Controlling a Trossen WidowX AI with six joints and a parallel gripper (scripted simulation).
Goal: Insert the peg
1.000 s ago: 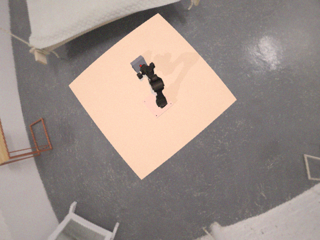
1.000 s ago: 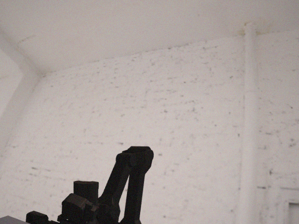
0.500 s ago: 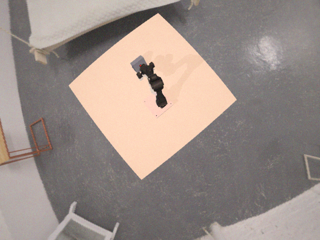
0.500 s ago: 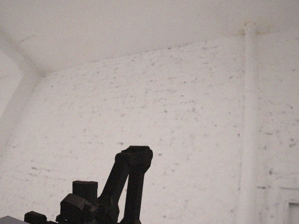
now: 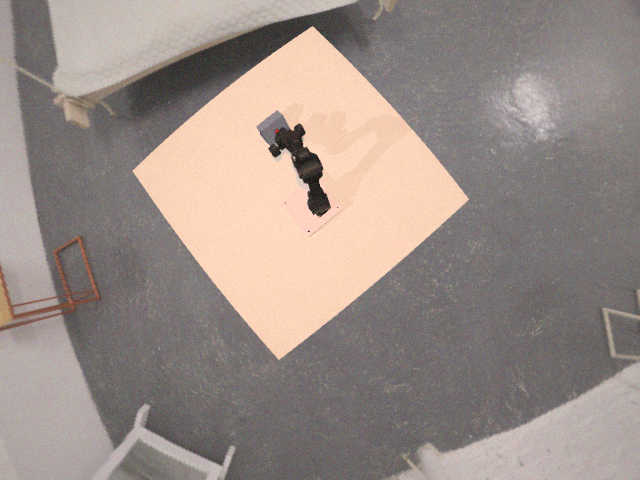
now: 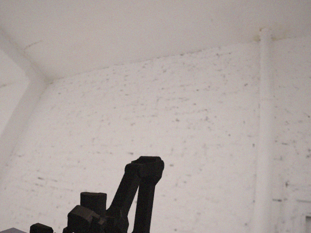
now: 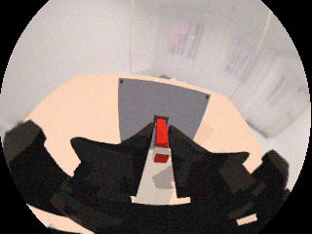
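My gripper tip is 2 cm past the red peg. Also, from my gripper tip: grey sloped panel (4 cm ahead, 2 cm below).
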